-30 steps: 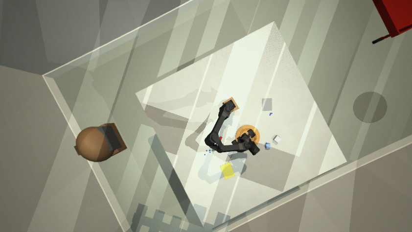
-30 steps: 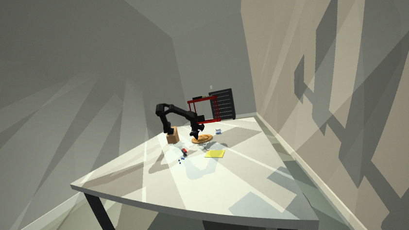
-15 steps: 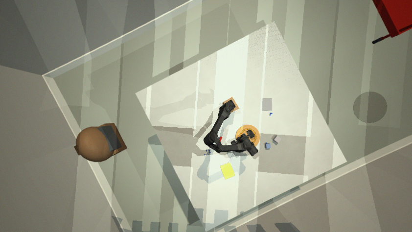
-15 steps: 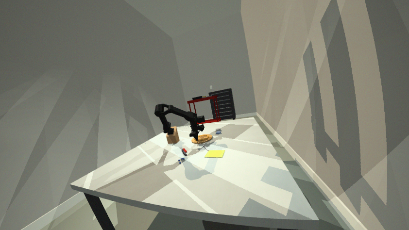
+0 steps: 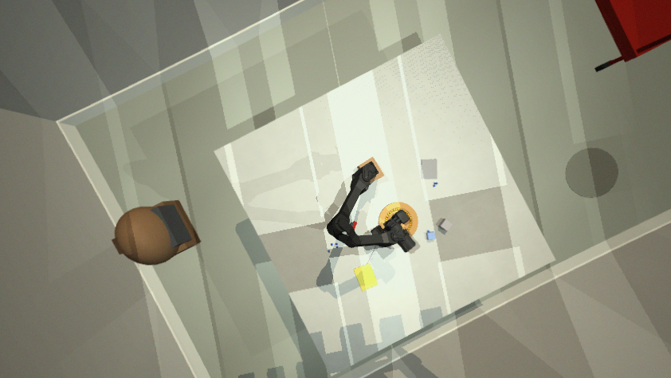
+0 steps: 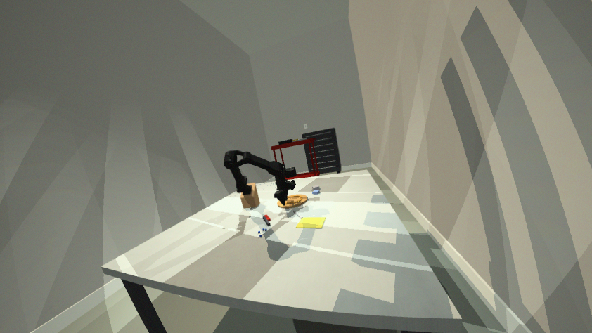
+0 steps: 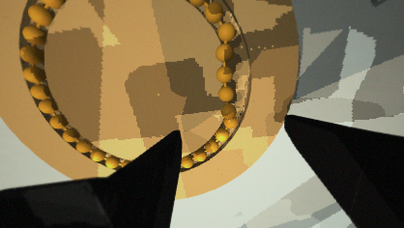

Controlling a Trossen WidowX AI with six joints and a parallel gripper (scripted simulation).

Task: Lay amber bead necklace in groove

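The round bead board is 30 mm ahead of my gripper tip, 60 mm to the left of it and 10 mm below it. Round my gripper tip: yellow pad: 190 mm ahead, 230 mm to the right, 20 mm below; then light blue cube: 180 mm ahead, 160 mm to the left, 10 mm below; then red-handled tool: 60 mm behind, 170 mm to the right, 10 mm below.
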